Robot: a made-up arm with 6 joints.
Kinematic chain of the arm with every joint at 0, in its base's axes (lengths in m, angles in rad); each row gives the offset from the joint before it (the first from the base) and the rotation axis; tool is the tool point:
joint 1: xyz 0 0 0.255 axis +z
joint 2: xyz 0 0 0 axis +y
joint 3: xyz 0 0 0.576 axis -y
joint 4: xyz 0 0 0 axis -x
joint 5: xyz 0.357 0 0 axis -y
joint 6: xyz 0 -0.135 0 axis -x
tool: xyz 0 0 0
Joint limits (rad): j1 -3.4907..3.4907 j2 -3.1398..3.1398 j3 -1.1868..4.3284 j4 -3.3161..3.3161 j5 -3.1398..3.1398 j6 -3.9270..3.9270
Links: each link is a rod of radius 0.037 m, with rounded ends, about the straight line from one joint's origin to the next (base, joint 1, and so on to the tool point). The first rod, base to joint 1, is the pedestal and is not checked.
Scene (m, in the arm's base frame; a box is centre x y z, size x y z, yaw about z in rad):
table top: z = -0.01
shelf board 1: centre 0 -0.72 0.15 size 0.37 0.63 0.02 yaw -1.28
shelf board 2: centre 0 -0.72 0.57 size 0.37 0.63 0.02 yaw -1.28
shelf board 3: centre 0 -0.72 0.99 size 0.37 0.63 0.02 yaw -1.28
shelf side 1: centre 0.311 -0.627 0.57 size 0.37 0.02 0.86 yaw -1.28
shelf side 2: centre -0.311 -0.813 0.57 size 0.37 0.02 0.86 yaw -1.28
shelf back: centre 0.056 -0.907 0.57 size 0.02 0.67 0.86 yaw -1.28
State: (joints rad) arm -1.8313 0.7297 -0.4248 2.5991 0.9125 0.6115
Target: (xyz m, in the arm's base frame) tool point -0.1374 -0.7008 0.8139
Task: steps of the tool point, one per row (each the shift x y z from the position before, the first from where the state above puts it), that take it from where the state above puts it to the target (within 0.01 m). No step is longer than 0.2 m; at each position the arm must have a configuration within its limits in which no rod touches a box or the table.
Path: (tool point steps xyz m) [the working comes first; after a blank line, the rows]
Joints at the target: -1.8850 0.6564 0.6520 2.2605 0.9125 0.6115
Straight joint move there: touches shelf board 2.

1: -0.0484 0.1032 -0.0053
2: -0.0149 0.1084 0.0053
3: -0.0676 -0.0569 0.1029
4: -0.0450 -0.0135 0.1508
5: -0.0048 0.0410 0.1742
6: 0.0024 -0.0992 0.0146
7: 0.0285 -0.0962 -0.0003
8: 0.0532 -0.0857 -0.0143

